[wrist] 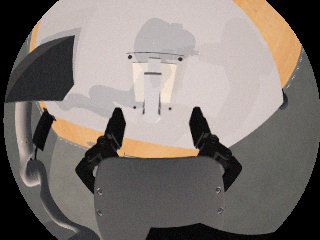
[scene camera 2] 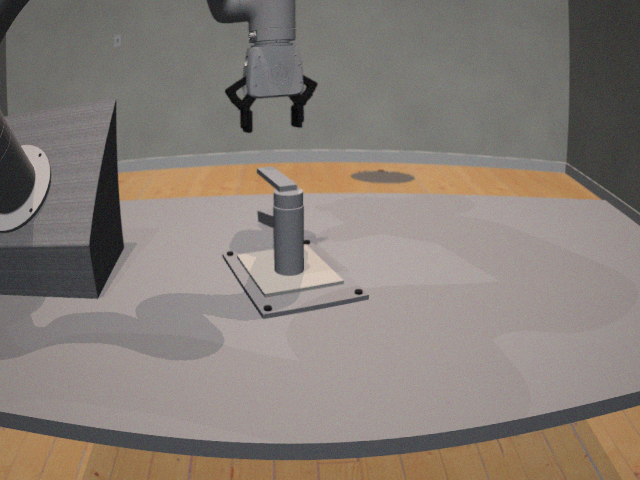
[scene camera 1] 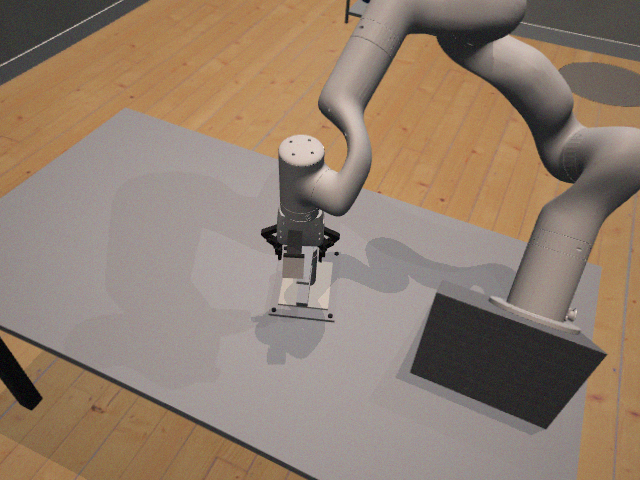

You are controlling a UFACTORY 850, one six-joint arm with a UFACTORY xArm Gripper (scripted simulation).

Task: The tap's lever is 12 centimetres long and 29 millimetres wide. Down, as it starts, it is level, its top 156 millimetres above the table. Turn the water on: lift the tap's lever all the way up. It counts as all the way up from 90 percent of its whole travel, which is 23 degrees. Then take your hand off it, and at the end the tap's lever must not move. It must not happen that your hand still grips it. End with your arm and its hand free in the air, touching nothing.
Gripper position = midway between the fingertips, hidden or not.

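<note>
I can see my gripper point(scene camera 2: 272, 129), and that same gripper is visible to me at point(wrist: 157, 114) and at point(scene camera 1: 300, 256). There is a tap lever as well, point(scene camera 2: 286, 194), and I see the lever again at point(wrist: 151, 113).
</note>
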